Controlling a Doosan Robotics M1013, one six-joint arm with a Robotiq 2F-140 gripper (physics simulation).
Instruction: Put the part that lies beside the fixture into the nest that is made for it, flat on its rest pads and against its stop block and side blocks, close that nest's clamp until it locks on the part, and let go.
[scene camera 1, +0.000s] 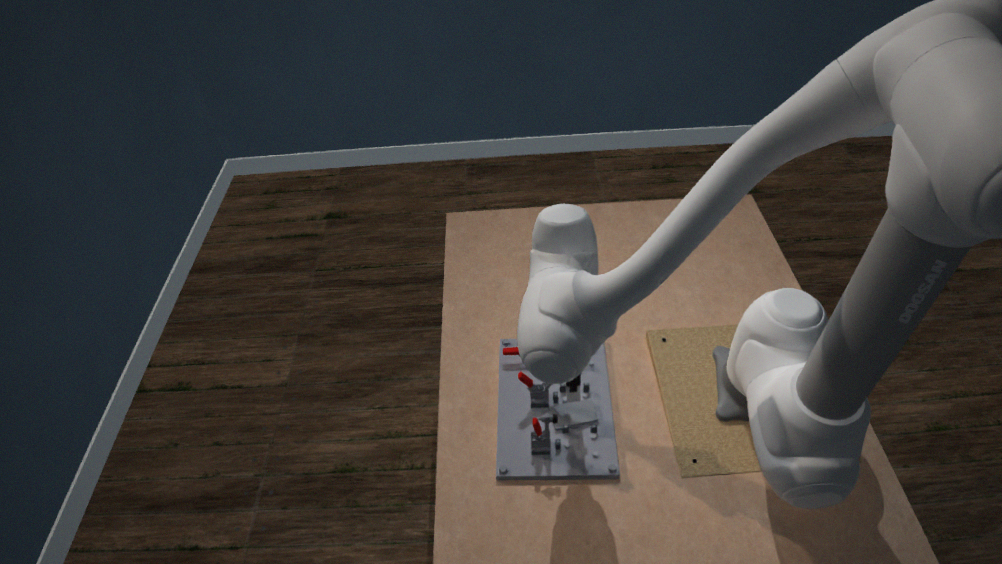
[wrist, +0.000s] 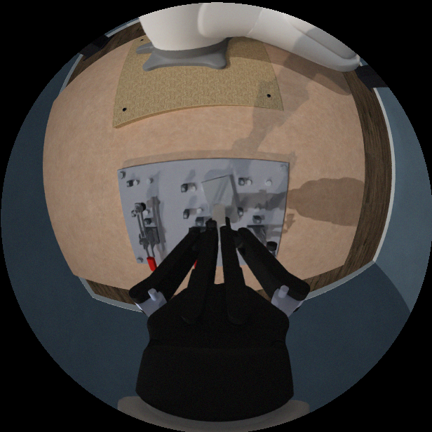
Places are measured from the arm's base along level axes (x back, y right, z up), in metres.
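Where they show: gripper, fingertip midpoint: (scene camera 1: 573, 398).
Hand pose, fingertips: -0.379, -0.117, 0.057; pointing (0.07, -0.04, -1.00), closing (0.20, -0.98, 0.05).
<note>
Each offset is from my fingertips to the centre of the thing, as dx, dy, dz. "pt": to the spot under its first point. Level surfaces: height alone.
The grey fixture plate {pt +0.048, -0.098, -0.055} (scene camera 1: 592, 459) (wrist: 171, 177) lies on the tan board and carries several blocks, pads and three toggle clamps with red handles {-0.086, +0.134, -0.029} (scene camera 1: 510, 349) {pt -0.097, +0.015, +0.026} (scene camera 1: 525, 379) {pt -0.061, -0.093, +0.032} (scene camera 1: 536, 425). A flat grey part (wrist: 217, 189) lies on the plate in the middle nest, between small blocks. My gripper (wrist: 217, 222) (scene camera 1: 573, 384) is shut and empty, and hangs over the plate with its tips at the part's near edge. In the scene view the arm's wrist hides most of it. One clamp (wrist: 142, 229) with its red handle (wrist: 150, 262) stands at the plate's left in the wrist view.
A tan board {dz -0.070} (scene camera 1: 483, 280) (wrist: 80, 169) lies on the dark wooden table (scene camera 1: 294, 336). A cork mat (scene camera 1: 682, 393) (wrist: 193, 90) beside the fixture bears the arm's grey base foot (scene camera 1: 725, 393) (wrist: 183, 60). A grey rim (scene camera 1: 174, 280) edges the table.
</note>
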